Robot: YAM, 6 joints.
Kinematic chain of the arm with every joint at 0, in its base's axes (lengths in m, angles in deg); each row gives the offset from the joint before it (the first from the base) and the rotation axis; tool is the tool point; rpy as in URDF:
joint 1: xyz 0 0 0.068 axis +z
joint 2: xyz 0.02 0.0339 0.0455 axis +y
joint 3: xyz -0.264 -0.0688 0 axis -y
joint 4: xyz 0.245 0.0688 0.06 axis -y
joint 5: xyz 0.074 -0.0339 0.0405 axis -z
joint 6: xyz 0.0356 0 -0.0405 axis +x
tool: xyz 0 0 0 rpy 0 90 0
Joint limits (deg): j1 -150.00..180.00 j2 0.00..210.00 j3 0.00..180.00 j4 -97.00..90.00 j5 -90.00..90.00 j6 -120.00..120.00
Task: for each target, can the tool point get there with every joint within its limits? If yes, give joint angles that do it. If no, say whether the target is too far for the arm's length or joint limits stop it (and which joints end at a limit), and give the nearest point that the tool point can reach.
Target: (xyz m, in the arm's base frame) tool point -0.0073 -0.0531 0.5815
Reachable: yes | joints 107.36 41.44 109.00 -41.88 -39.91 -42.59
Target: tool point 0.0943 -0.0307 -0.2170
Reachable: yes | joints -24.53 188.59 41.58 51.85 -18.27 48.29
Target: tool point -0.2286 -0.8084 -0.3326
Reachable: no: too far | nearest point -0.1550 -0.5483 -0.1856 | short by 0.308 m
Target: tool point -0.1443 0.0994 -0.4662
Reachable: no: joint limits stop it (at a limit: joint 2) | nearest point -0.1565 0.1078 -0.3756 | short by 0.092 m
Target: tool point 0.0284 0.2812 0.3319
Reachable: yes | joints 79.51 72.15 44.79 42.50 -40.75 -29.22
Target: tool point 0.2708 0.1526 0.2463
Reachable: yes | joints 25.36 85.87 37.55 55.39 -37.95 38.32
